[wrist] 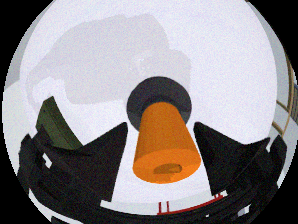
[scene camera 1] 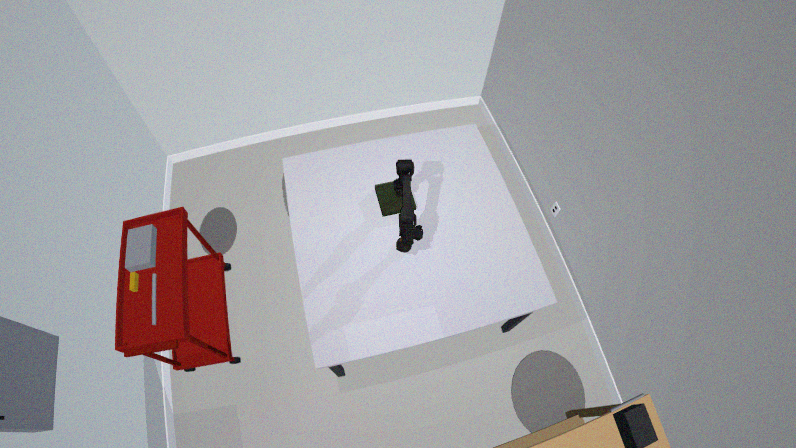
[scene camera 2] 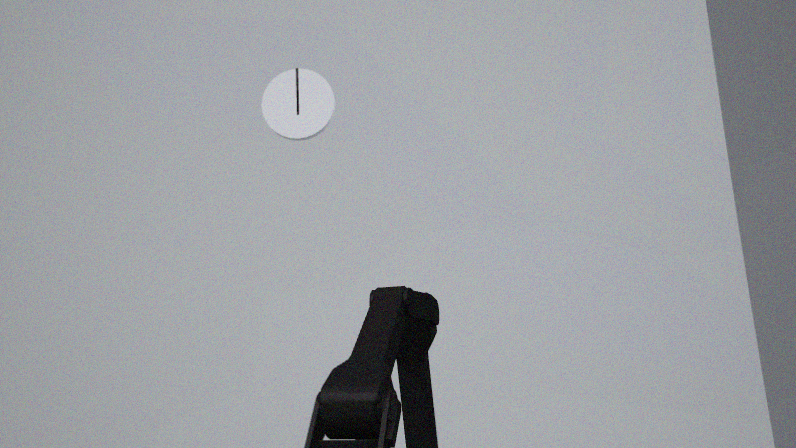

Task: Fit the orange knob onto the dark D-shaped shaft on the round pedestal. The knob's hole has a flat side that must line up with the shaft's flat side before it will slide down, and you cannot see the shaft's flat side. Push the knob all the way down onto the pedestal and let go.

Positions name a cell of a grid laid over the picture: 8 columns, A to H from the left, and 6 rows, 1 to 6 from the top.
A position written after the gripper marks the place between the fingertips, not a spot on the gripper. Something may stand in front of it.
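The wrist view shows the gripper (wrist: E4) open and holding nothing, and it takes in an orange knob (wrist: E5) and a dark round pedestal (wrist: E3) too. As for scene camera 2, the knob is out of frame there.
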